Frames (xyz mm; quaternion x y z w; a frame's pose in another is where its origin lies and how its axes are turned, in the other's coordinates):
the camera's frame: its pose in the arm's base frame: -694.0 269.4 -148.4 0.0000 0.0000 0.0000 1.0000
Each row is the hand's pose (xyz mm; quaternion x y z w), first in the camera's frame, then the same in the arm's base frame.
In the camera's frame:
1: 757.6 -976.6 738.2 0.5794 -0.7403 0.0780 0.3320
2: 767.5 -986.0 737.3 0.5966 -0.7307 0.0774 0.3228
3: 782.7 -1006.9 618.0 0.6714 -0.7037 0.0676 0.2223
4: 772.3 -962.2 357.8 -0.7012 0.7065 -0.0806 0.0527
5: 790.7 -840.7 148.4 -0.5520 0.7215 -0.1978 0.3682
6: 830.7 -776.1 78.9 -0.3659 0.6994 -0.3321 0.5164
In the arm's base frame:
1: 63.6 -707.2 589.8 0.5794 -0.7403 0.0780 0.3320
2: 73.5 -716.6 588.9 0.5966 -0.7307 0.0774 0.3228
3: 88.7 -737.5 469.6 0.6714 -0.7037 0.0676 0.2223
4: 78.3 -692.8 209.4 -0.7012 0.7065 -0.0806 0.0527
5: 96.7 -571.3 0.0 -0.5520 0.7215 -0.1978 0.3682
6: 136.7 -506.7 -69.5 -0.3659 0.6994 -0.3321 0.5164

